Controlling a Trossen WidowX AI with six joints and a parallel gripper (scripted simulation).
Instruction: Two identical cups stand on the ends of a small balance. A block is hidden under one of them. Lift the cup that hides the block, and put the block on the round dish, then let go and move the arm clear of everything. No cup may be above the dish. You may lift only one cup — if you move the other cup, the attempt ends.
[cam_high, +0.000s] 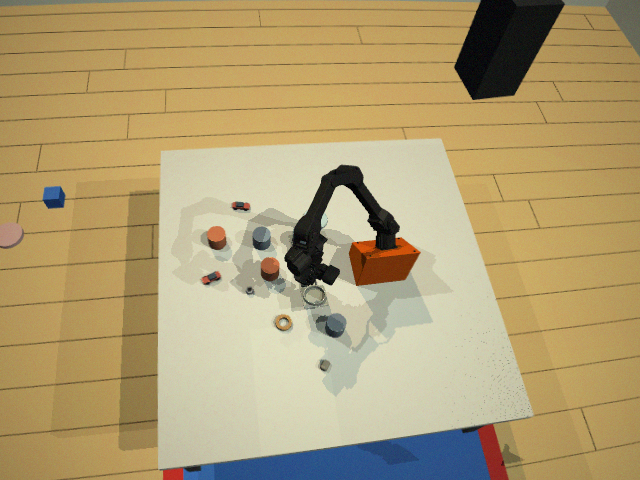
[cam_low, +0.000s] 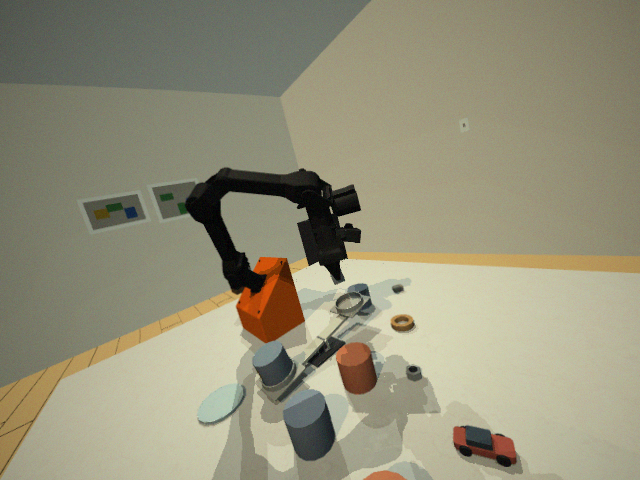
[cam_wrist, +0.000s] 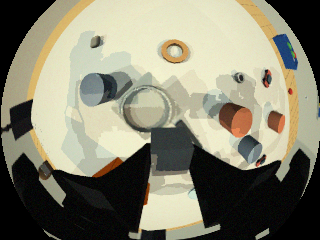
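Now: the pale blue round dish 120 mm behind my gripper tip, 330 mm to the right of it and 160 mm below it. Round my gripper tip: balance 20 mm behind, 90 mm to the right, 130 mm below; then grey block right at my gripper tip; then nut 200 mm ahead, 70 mm to the right, 160 mm below.
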